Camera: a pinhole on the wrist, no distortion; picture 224 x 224 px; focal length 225.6 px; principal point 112.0 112.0 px. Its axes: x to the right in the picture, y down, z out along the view. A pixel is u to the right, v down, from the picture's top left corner.
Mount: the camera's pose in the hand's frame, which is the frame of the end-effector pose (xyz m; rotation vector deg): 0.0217 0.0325 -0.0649 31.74 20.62 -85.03
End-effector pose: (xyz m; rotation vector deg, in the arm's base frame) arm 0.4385 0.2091 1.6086 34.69 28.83 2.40
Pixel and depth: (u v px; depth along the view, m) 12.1 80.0 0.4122
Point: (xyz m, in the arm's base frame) 0.5233 -0.0408 1.8853
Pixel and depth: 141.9 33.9 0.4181
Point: 0.3768 -0.1464 1.7079
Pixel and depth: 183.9 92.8 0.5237
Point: 0.4627 -0.2747 1.6090
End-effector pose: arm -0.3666 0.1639 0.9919 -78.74 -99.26 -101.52
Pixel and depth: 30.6 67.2 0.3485
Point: -0.2483 0.3932 0.8327
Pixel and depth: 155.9 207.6 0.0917
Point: -0.4152 0.1968 1.0110
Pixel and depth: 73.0 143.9 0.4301
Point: -0.3545 0.5108 0.8655
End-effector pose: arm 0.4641 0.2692 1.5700 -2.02 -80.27 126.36
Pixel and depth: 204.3 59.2 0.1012
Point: 0.4985 0.2899 1.6136
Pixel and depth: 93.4 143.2 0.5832
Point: 0.4041 -0.0121 2.0023
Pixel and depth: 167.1 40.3 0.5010
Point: 0.6873 0.0846 1.9406
